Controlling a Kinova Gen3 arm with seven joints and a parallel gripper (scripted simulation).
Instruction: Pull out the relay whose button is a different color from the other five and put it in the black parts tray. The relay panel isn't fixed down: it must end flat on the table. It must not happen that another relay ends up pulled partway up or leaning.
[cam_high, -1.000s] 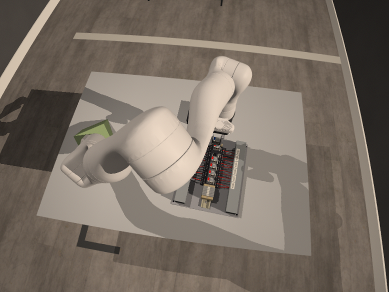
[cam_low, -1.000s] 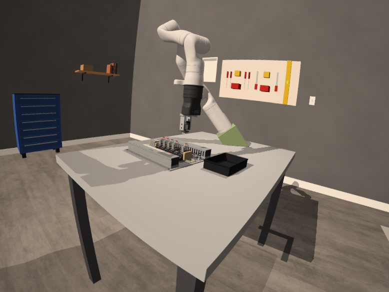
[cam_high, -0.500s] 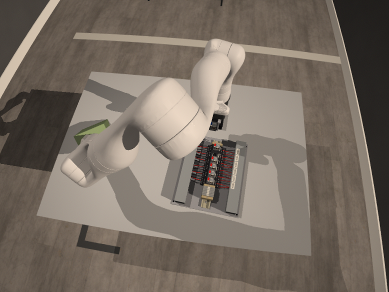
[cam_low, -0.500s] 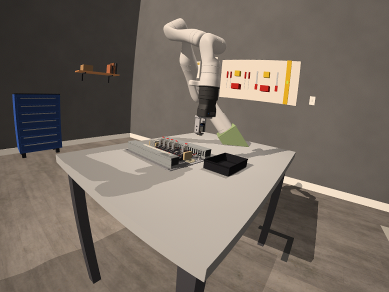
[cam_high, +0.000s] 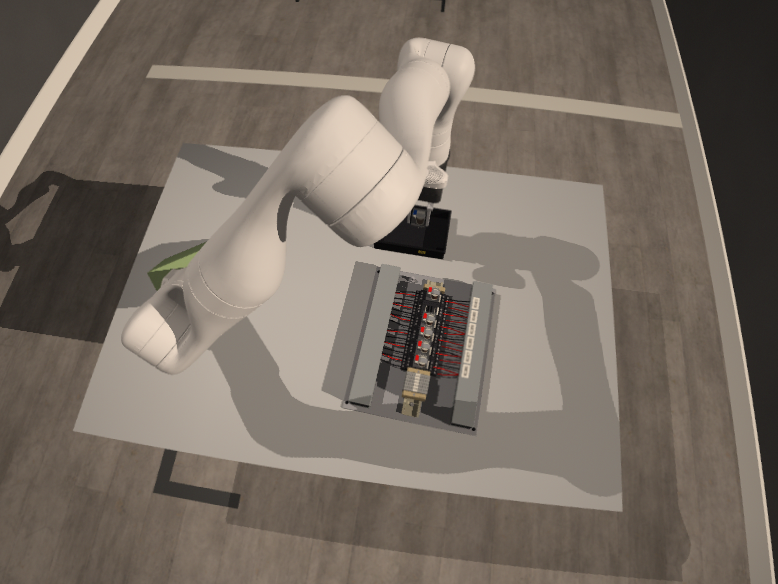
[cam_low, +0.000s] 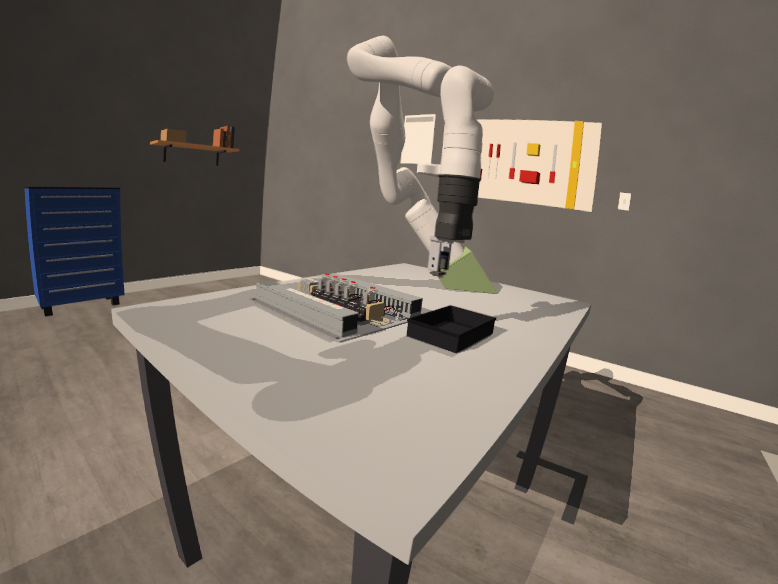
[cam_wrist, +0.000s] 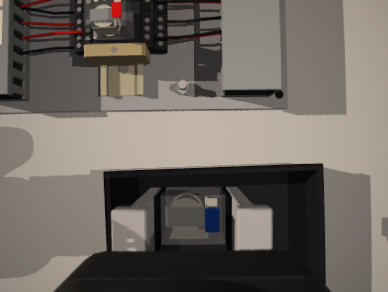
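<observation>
The black parts tray lies 13 cm below my hand, 4 cm to the left of it and 1 cm behind it. From my hand the other things lie so: relay: 1 cm below; then relay panel: 23 cm to the right, 12 cm below, 4 cm ahead.
</observation>
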